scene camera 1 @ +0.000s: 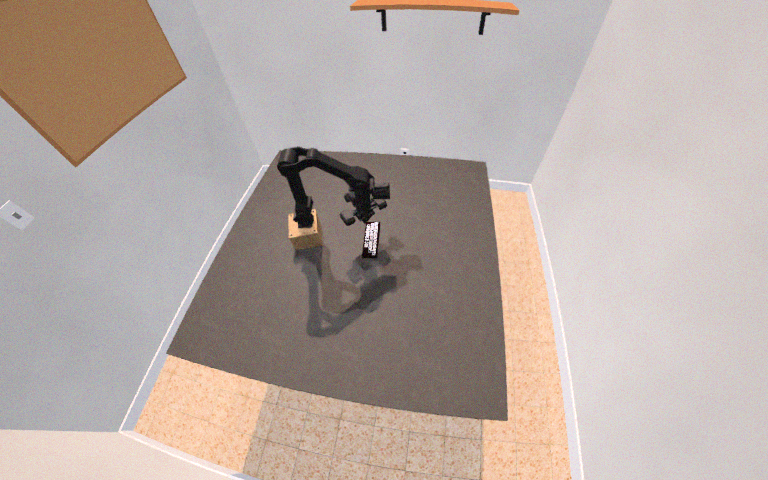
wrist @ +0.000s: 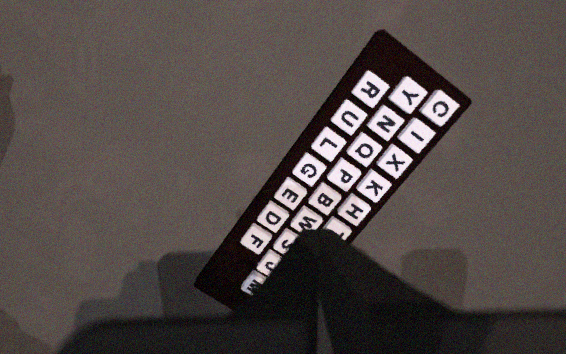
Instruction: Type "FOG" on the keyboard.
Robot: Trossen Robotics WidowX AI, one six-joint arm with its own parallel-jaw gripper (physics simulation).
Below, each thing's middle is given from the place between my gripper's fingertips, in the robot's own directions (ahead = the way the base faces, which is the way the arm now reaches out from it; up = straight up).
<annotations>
I see my gripper 100 mm above the keyboard [wrist: 388, 93], 20 mm short of it and 10 mm to the left of it.
</annotations>
